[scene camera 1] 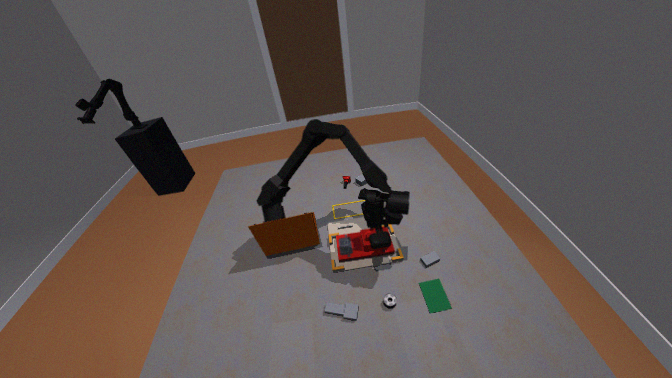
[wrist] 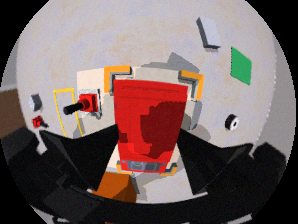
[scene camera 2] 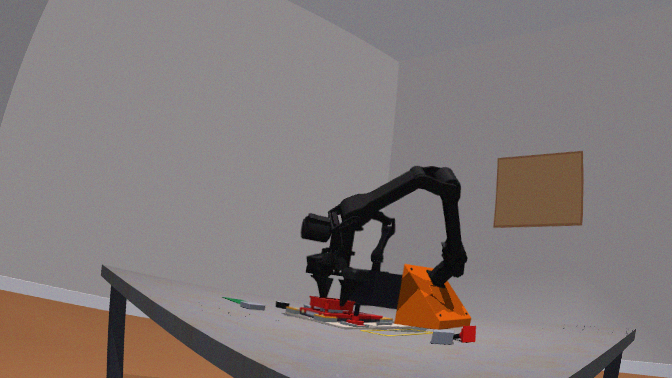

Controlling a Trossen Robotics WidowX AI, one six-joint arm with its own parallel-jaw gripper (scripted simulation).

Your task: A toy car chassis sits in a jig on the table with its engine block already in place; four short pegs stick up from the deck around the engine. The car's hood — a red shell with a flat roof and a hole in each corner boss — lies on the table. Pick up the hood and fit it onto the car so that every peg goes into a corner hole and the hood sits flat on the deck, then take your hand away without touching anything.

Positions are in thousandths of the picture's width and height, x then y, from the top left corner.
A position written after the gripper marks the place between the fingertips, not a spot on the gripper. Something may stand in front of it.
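There's a red hood (wrist: 502,542) to be seen, plus a jig (wrist: 337,364) and a green plate (scene camera 1: 650,792). As for the gripper (scene camera 2: 493,806), you get that as the gripper (scene camera 1: 559,628) and the gripper (wrist: 498,574) too.
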